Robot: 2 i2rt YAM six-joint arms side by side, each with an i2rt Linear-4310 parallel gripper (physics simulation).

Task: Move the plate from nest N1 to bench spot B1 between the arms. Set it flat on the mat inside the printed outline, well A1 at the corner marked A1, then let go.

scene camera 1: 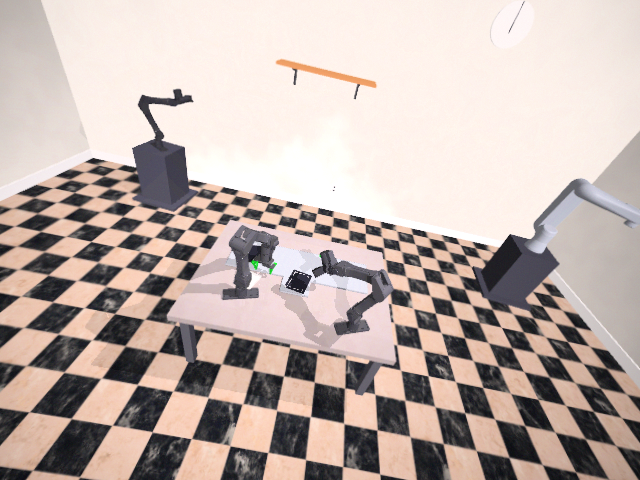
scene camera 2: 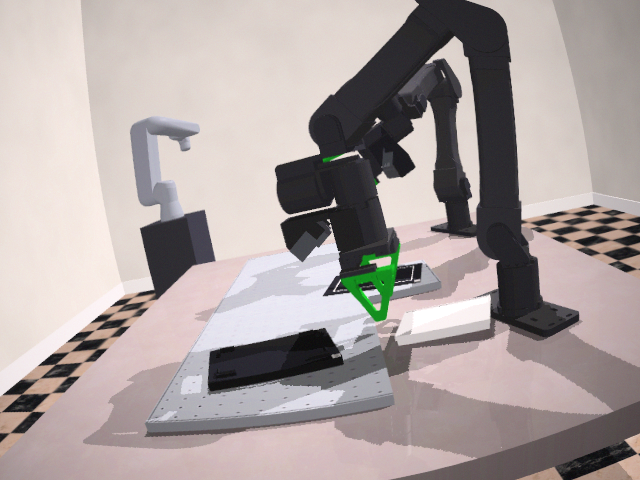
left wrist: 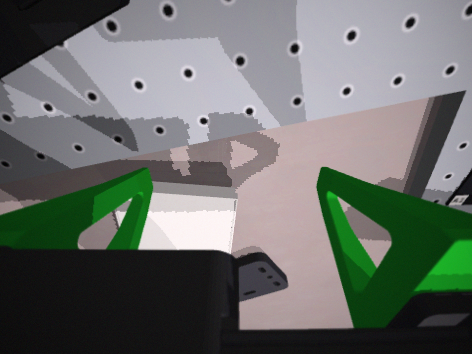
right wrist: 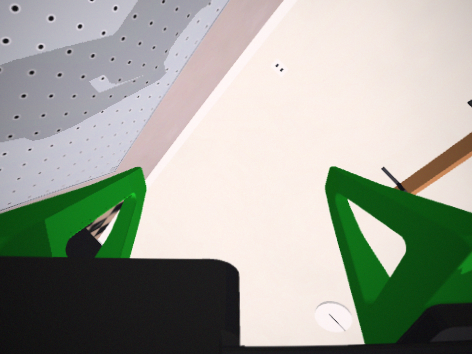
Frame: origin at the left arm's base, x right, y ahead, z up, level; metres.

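Seen in the pictures: left gripper, fingertip midpoint: (scene camera 1: 263,271) (scene camera 2: 384,308) (left wrist: 234,176); right gripper, fingertip midpoint: (right wrist: 235,177); left arm's base, link origin: (scene camera 1: 240,294) (scene camera 2: 520,313); right arm's base, link origin: (scene camera 1: 351,327) (scene camera 2: 460,230).
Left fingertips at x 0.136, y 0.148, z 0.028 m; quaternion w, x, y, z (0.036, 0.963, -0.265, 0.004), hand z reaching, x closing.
Note:
Offsets run from my left fingertips to a thing's top centre. Level surfaces: height alone.
The white plate {dx -0.085, dy -0.052, dz -0.003 m} (scene camera 1: 254,279) (scene camera 2: 445,321) (left wrist: 200,227) lies on the table beside the left arm's base, off the pegboard. The black nest {dx -0.041, dy +0.178, dz +0.003 m} (scene camera 1: 253,253) (scene camera 2: 273,359) on the pegboard holds no plate. The black mat with its white printed outline {dz -0.014 m} (scene camera 1: 298,282) sits on a small grey block between the arms; nothing lies on it. My left gripper (scene camera 1: 263,268) (scene camera 2: 379,316) (left wrist: 234,176) is open and empty, above the pegboard's edge near the plate. My right gripper (right wrist: 235,177) is open and empty, raised; the left arm mostly hides it in scene camera 2.
The grey perforated pegboard {dz -0.015 m} (scene camera 1: 354,282) (scene camera 2: 361,395) runs along the table {dz -0.028 m} (scene camera 1: 206,304) (scene camera 2: 465,418). The left arm's base (scene camera 1: 240,293) (scene camera 2: 537,316) stands close to the plate. The right arm's base (scene camera 1: 352,327) (scene camera 2: 454,228) stands at the table's other end.

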